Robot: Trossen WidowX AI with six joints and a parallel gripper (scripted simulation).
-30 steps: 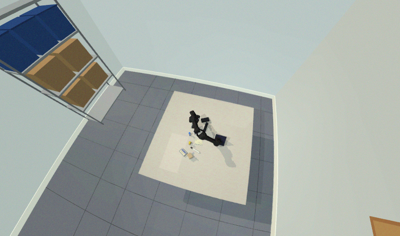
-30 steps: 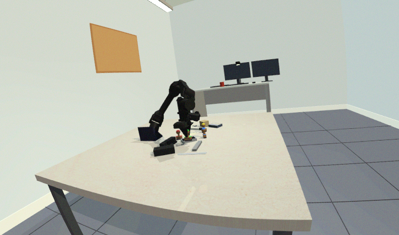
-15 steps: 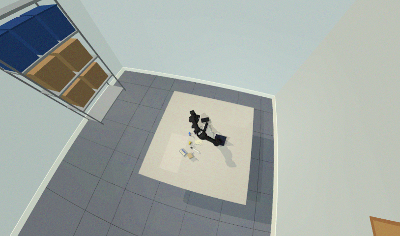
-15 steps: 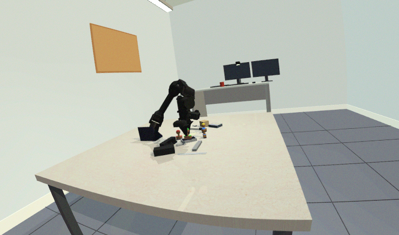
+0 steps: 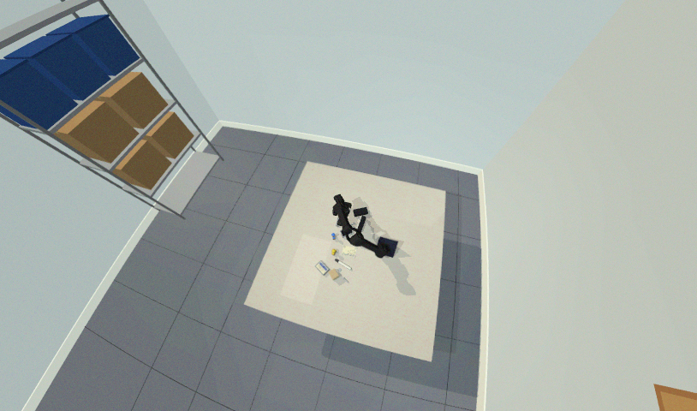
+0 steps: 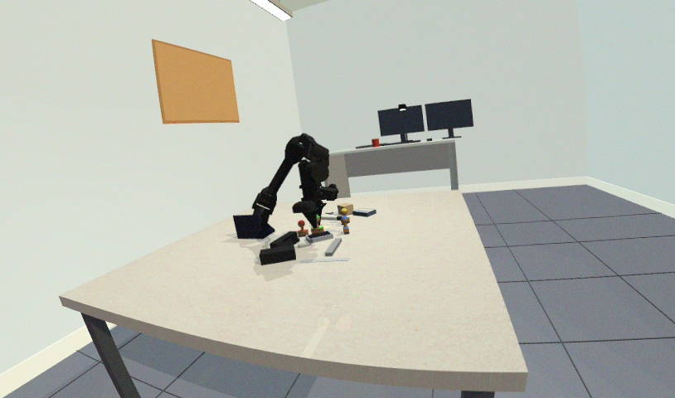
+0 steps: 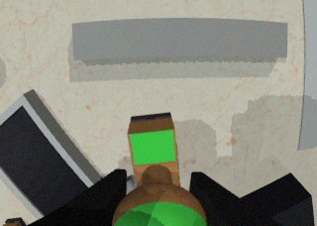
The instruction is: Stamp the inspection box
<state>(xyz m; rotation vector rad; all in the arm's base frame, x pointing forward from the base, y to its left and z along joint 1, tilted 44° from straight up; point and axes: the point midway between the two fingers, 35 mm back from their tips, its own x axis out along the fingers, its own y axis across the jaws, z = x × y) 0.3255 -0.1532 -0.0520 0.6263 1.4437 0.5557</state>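
Right now the ink pad is 80 mm to the left of my gripper tip, 70 mm below it and 30 mm behind it. Also, from my gripper tip: blue-knobbed stamp: 140 mm to the left, 50 mm below, 50 mm ahead; ruler: 110 mm to the right, 70 mm below, 60 mm ahead; grey block: 60 mm below, 60 mm ahead, 20 mm to the right.
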